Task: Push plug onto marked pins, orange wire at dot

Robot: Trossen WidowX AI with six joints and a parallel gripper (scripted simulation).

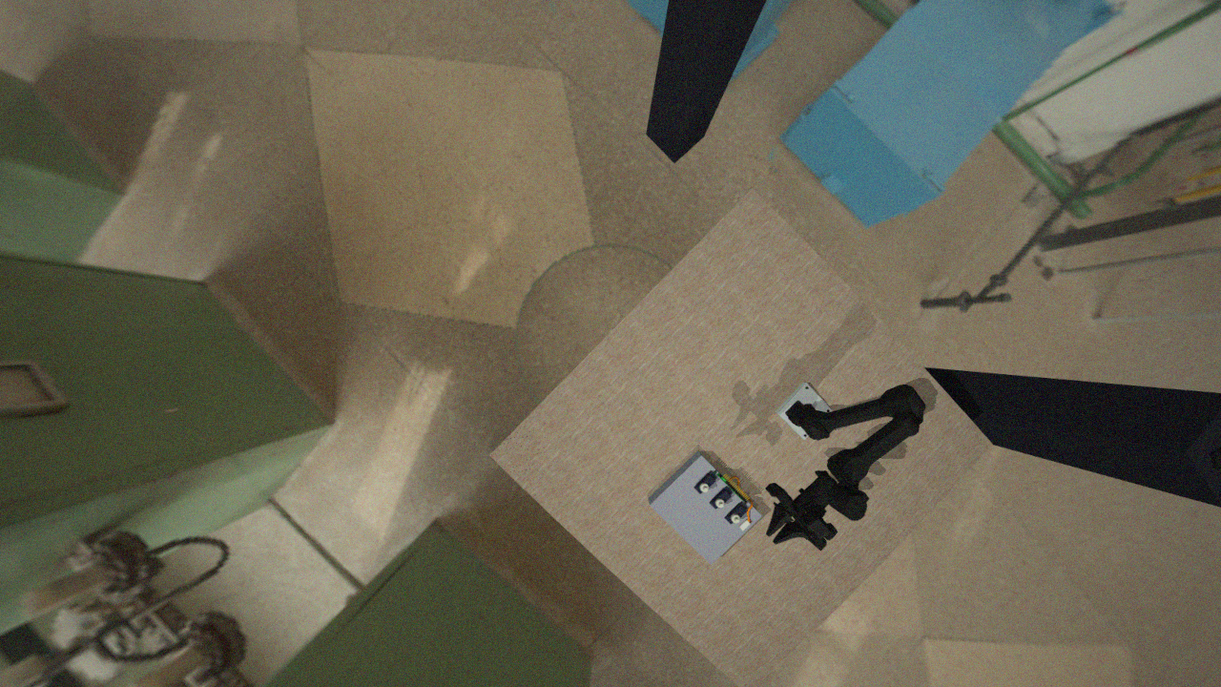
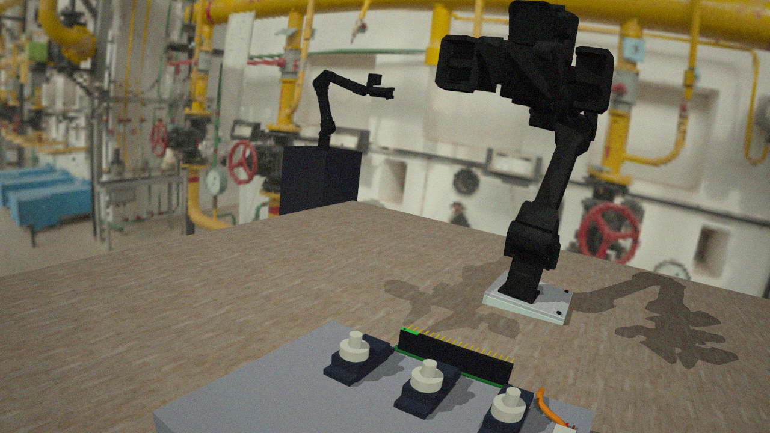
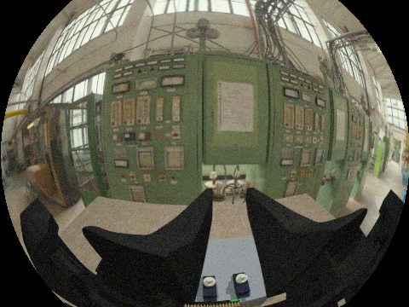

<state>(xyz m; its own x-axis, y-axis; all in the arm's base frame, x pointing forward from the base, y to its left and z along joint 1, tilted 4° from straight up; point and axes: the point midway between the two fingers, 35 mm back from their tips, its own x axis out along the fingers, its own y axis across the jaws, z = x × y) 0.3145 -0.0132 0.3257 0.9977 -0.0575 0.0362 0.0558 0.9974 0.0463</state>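
My gripper tip is now 10 mm past the black pin strip, 10 mm to the right of it and 290 mm above it. From my gripper tip the other things lie so: grey holder plate: 150 mm ahead, 10 mm to the left, 330 mm below; then green band: 10 mm behind, 50 mm to the right, 280 mm below.
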